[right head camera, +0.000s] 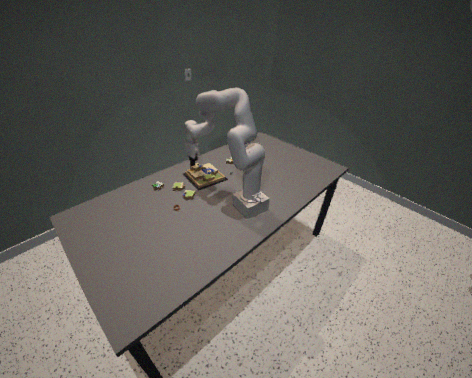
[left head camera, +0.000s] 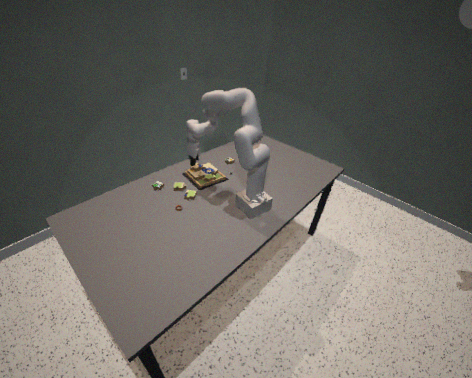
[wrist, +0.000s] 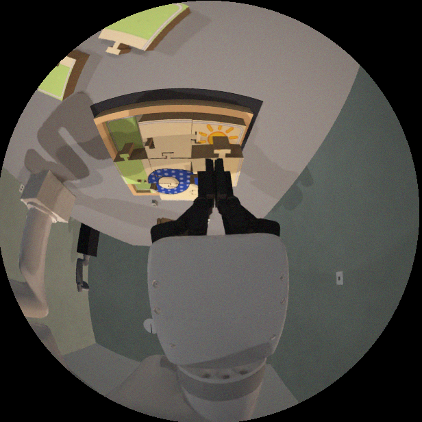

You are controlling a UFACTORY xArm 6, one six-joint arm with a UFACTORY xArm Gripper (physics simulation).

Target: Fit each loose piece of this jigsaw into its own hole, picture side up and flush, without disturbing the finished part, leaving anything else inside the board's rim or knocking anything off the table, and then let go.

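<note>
The jigsaw board [left head camera: 214, 183] [right head camera: 214, 183] [wrist: 170, 109] has a raised wooden rim. In the wrist view its picture shows a sun [wrist: 217, 136] and a blue dotted ring [wrist: 156, 186]; a darker green recess [wrist: 124, 129] lies at the left. A cream piece [wrist: 234, 164] sits raised on the board's right side, partly hidden by the fingers. My gripper [left head camera: 193, 163] [right head camera: 193, 164] [wrist: 212, 167] is shut and empty, its tips over or against that piece; contact is unclear. Green pieces [left head camera: 179, 186] [left head camera: 190, 194] [right head camera: 178, 186] [right head camera: 189, 194] [wrist: 145, 25] [wrist: 57, 80] lie beside the board.
A green-and-white piece [left head camera: 158, 185] [right head camera: 158, 185] lies farther left. Another piece [left head camera: 229, 160] [right head camera: 229, 160] lies behind the board. A small orange-brown ring [left head camera: 179, 208] [right head camera: 176, 207] and a tiny grey object [left head camera: 231, 173] [right head camera: 231, 173] [wrist: 154, 203] are on the table. The arm's base [left head camera: 254, 206] [right head camera: 251, 205] stands near the front edge.
</note>
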